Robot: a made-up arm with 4 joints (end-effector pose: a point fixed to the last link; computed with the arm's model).
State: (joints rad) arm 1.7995 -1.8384 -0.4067 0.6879
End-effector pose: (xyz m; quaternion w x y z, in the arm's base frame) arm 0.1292 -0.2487 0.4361 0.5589 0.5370 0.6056 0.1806
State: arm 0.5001 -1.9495 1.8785 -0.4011
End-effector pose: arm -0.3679 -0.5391 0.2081 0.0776 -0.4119 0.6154 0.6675
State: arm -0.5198 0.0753 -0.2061 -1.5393
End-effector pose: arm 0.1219 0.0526 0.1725 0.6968 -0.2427 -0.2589 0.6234
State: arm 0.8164 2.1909 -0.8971 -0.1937
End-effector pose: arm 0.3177 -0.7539 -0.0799 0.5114 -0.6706 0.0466 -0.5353
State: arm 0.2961 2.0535 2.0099 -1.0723
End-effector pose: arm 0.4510 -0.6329 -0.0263 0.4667 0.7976 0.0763 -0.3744
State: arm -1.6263 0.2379 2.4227 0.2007
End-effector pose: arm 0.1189 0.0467 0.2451 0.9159 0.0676 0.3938 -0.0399
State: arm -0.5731 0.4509 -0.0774 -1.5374
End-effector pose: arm 0.2467 0.0082 0.2673 0.8146 -0.1771 -0.2620 0.4863
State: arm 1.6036 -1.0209 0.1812 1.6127
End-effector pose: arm -0.0481 -0.0819 0.1497 0.6461 -0.2696 0.7004 -0.1390
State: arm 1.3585 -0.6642 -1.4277 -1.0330
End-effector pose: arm -0.0339 0.0263 0.2946 0.7931 0.2629 -0.1869 0.5167
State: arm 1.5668 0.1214 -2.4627 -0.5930
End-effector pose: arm 0.0375 0.0930 0.0036 0.8528 -0.1787 -0.3975 0.2878
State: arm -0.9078 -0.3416 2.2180 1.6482
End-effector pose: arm 0.0829 -0.1755 0.0226 0.5318 -0.5561 0.2830 -0.5726
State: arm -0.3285 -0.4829 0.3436 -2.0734
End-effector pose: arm -0.1078 -0.0651 0.1067 0.3000 -0.0338 0.0716 0.9507
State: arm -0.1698 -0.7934 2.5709 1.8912
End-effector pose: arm -0.0945 -0.2719 0.0392 0.2577 -0.9188 0.1962 -0.2256
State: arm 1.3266 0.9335 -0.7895 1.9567
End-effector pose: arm 0.1430 -0.3649 -0.1696 0.2977 -0.4155 -0.1930 -0.8376
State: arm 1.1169 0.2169 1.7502 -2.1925
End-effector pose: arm 0.1551 -0.0484 -0.0300 0.1536 0.8914 0.4200 0.0740
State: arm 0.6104 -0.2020 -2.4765 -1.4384
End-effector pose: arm 0.0400 0.0710 0.0687 0.4438 -0.4508 -0.6678 0.3923
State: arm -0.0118 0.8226 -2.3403 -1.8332
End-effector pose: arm 0.4453 -0.1807 0.0805 0.3400 -0.8949 -0.2235 0.1835
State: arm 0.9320 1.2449 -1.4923 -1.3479
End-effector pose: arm 0.2829 -0.2849 -0.3101 0.7378 -0.5668 0.1652 0.3274
